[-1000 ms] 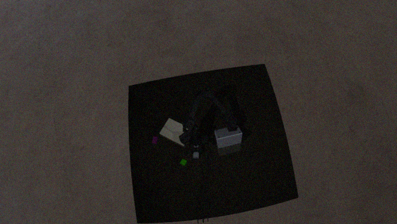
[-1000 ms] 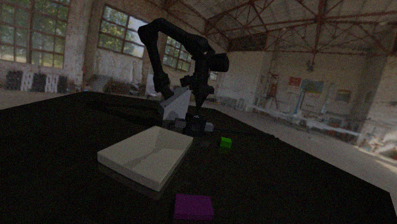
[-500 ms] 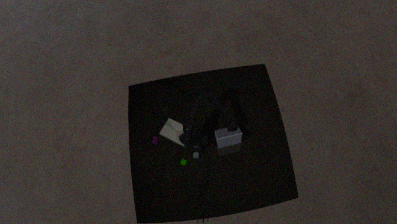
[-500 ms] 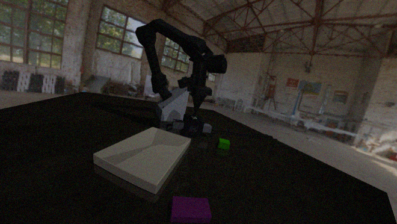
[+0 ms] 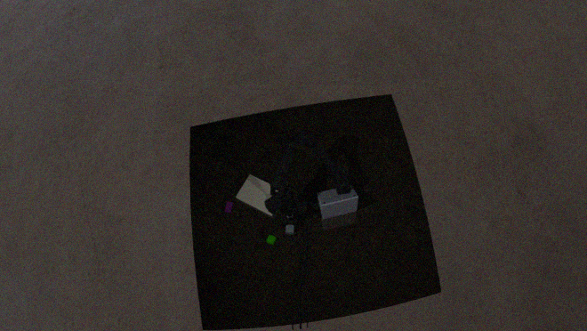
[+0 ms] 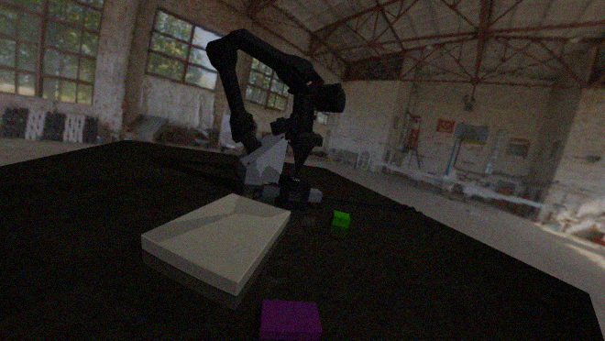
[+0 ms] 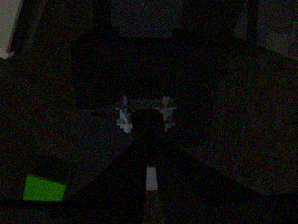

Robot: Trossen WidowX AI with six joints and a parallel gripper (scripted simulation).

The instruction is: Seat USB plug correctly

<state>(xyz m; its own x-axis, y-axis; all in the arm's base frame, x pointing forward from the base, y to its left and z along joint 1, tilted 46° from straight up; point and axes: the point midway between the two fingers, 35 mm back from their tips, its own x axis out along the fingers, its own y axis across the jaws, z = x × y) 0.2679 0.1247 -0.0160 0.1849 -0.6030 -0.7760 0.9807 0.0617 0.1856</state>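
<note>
The USB plug is 1 cm below my gripper tip. From my gripper tip the other things lie so: green cube: 10 cm to the left, 10 cm ahead, 9 cm below; USB socket: 4 cm below; flat slab: 16 cm ahead, 15 cm to the right, 9 cm below.
</note>
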